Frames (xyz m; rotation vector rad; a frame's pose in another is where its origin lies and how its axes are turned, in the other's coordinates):
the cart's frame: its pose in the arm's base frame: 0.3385 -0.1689 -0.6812 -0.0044 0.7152 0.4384
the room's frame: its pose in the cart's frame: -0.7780 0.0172 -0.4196 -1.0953 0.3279 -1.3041
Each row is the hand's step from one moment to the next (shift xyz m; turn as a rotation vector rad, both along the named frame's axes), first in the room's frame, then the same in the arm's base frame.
Working: the room's frame: its pose in the arm's base frame: -0.4539 -0.5182 -0.5030 -1.5171 0.5711 -0.4953

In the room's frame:
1: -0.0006 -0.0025 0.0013 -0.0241 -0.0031 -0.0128
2: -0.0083 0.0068 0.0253 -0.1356 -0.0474 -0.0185
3: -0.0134 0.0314 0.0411 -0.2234 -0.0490 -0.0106
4: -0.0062 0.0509 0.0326 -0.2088 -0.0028 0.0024
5: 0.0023 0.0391 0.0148 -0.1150 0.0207 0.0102
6: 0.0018 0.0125 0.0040 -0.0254 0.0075 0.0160
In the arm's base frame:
1: 0.0005 0.0014 0.0025 -0.0266 0.0052 0.0044
2: 0.0091 0.0249 -0.0072 -0.1146 0.0707 0.0533
3: 0.0139 0.0405 -0.0320 -0.1777 0.1321 0.0583
4: 0.0132 0.0294 -0.0515 -0.1605 0.1332 0.0112
5: 0.0092 0.0102 -0.0396 -0.0839 0.0803 -0.0163
6: 0.0033 0.0020 -0.0127 -0.0100 0.0284 -0.0069

